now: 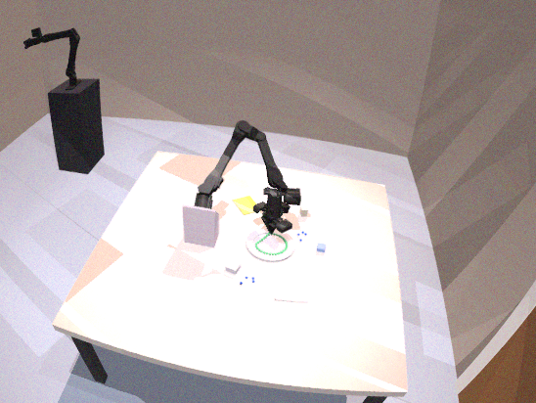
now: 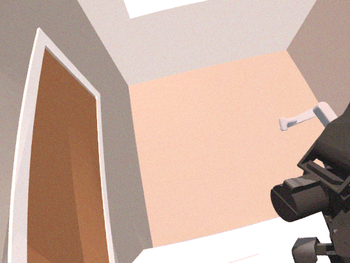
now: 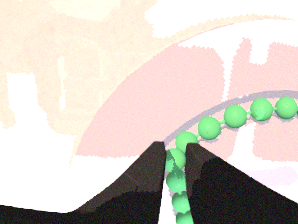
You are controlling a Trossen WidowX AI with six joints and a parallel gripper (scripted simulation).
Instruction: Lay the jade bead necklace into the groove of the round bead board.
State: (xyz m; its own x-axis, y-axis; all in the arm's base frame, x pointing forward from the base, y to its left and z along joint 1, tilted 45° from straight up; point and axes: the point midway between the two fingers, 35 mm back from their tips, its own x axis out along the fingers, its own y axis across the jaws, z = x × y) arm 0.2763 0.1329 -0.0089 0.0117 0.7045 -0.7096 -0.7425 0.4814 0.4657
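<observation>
My gripper tip is now 10 mm short of the round white bead board, 70 mm to the left of it and 10 mm above it. From my gripper tip the other things lie so: yellow sheet (130 mm behind, 180 mm to the left, 10 mm below); then blue block (220 mm ahead, 40 mm to the right, 10 mm below); then cream block (130 mm ahead, 180 mm to the left).
</observation>
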